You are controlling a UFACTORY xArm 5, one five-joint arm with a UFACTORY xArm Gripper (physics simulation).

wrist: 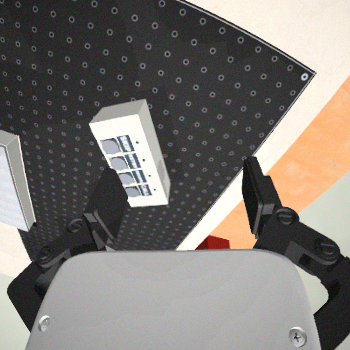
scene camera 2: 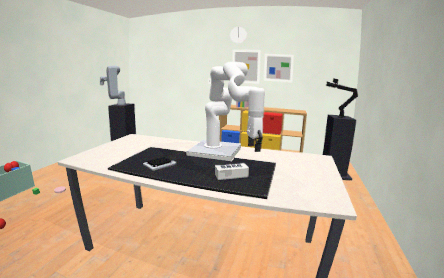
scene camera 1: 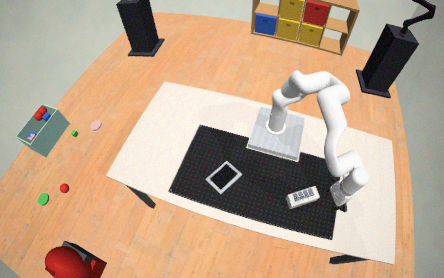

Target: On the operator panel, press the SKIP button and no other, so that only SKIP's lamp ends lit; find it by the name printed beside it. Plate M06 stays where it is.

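Frame: origin at the arm's base, x up, y ahead, z left, level; metres.
Seen in the pictures: gripper, fingertip midpoint: [wrist: 179, 177] [scene camera 2: 254, 148] [scene camera 1: 332, 199]; arm's base, link origin: [scene camera 2: 213, 146] [scene camera 1: 275, 126].
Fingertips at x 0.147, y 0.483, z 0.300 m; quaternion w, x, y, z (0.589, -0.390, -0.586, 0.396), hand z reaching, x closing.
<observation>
Pixels of each thing's top centre, then the offset from my fingertips to it. Level surfaces: height alone.
- white operator panel, top centre: [wrist: 132, 170] [scene camera 2: 231, 166] [scene camera 1: 304, 195] dz -0.112, dx -0.119, dy -0.049 m
- light-framed plate, top centre: [scene camera 1: 223, 176] [scene camera 2: 159, 161] dz -0.553, dx -0.153, dy -0.107 m
- black dotted mat, surface height: dx -0.175 m
- pale table, surface height: dx -0.188 m
The white operator panel [scene camera 1: 303, 198] [scene camera 2: 232, 171] [wrist: 155, 170] stands near the mat's right end, with a row of round grey buttons, dark name labels and small dots beside them. The labels are blurred; the one at the panel's right end seems to read SKIP, and its button [wrist: 109, 146] is uppermost in the wrist view. No lamp looks lit. A light-framed plate [scene camera 1: 215, 185] [scene camera 2: 162, 167] lies left on the mat; no M06 mark is legible. My gripper [scene camera 1: 339, 196] [scene camera 2: 255, 143] [wrist: 179, 177] is open and empty, above the table and right of the panel.
The black dotted mat [scene camera 1: 260, 210] [scene camera 2: 197, 182] [wrist: 225, 90] lies on the pale table [scene camera 1: 150, 120] [scene camera 2: 310, 185]. The robot's base plate [scene camera 1: 287, 145] [scene camera 2: 195, 149] [wrist: 15, 190] stands at the mat's back edge. A shelf unit [scene camera 2: 304, 131] is behind the table.
</observation>
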